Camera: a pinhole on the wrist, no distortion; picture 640 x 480 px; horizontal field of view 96.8 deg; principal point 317.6 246.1 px. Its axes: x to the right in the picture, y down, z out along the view. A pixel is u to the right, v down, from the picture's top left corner.
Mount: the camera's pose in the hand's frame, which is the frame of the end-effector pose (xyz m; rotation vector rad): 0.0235 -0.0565 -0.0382 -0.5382 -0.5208 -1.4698
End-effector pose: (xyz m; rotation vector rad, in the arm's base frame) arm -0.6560 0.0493 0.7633 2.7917 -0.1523 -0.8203
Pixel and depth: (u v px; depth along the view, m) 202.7 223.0 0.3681
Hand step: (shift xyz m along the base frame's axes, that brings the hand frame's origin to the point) -0.1049 -0.3078 -0.0494
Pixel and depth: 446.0 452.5 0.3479
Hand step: 0.0569 -0.1526 -0.4011
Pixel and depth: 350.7 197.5 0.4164
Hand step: -0.2176 -0.2124 -0.1949
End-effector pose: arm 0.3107 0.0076 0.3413 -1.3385 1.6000 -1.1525
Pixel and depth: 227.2 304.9 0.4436
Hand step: 0.0746 -0.1280 -0.3857
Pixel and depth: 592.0 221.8 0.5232
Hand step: 0.6787 -0.1224 -0.1065
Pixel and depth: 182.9 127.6 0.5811
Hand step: 0.1062 0.2095 -0.5693
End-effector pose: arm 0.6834 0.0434 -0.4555 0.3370 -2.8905 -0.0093
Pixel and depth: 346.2 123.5 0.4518
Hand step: 0.0399 0.2134 -0.3693
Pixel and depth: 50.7 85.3 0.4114
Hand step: 0.0895 0.5327 -0.0773
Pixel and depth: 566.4 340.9 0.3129
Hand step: -0.2000 -0.1068 -0.3361
